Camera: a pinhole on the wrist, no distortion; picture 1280 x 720 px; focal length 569.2 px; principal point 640.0 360.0 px. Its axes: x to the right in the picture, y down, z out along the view. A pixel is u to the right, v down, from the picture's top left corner.
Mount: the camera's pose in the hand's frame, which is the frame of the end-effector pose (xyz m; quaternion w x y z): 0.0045 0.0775 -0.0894 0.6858 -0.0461 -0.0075 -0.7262
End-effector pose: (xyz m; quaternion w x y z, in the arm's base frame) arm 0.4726 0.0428 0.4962 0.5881 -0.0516 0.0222 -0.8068
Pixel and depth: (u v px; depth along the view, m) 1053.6 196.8 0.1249
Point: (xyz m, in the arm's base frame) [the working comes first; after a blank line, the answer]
In the camera's frame: 0.0908 -0.0358 0.1249

0.4848 0.0720 0.5382
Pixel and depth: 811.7 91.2 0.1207
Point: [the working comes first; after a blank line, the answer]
In the camera's frame: 0.0364 -0.0570 0.1207

0.5417 0.0724 0.5247
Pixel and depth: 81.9 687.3 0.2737
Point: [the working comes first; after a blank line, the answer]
In the camera's frame: -0.2684 0.1574 0.2737

0.7681 -0.2450 0.6260
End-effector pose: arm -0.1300 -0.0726 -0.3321 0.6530 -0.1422 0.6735 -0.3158
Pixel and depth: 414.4 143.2 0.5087
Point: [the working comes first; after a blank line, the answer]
In the camera's frame: -0.2016 -0.1938 0.5087

0.3573 0.1674 -0.3932
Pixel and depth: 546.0 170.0 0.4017
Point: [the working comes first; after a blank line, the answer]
In the camera's frame: -0.0663 -0.1341 0.4017

0.2239 0.0523 -0.3454
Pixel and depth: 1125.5 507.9 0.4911
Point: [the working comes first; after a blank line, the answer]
In the camera's frame: 0.4189 0.1276 0.4911

0.1991 -0.4931 -0.2278
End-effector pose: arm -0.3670 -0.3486 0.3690 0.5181 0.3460 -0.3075 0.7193
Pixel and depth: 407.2 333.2 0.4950
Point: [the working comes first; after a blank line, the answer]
In the camera's frame: -0.2025 -0.0233 0.4950

-0.6057 -0.7362 0.5814
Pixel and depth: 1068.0 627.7 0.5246
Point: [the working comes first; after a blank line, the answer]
In the camera's frame: 0.3945 0.2467 0.5246

-0.0655 -0.4920 0.8618
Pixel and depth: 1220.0 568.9 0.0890
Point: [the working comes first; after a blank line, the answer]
In the camera's frame: 0.0907 0.0327 0.0890

-0.3667 -0.3302 0.4026
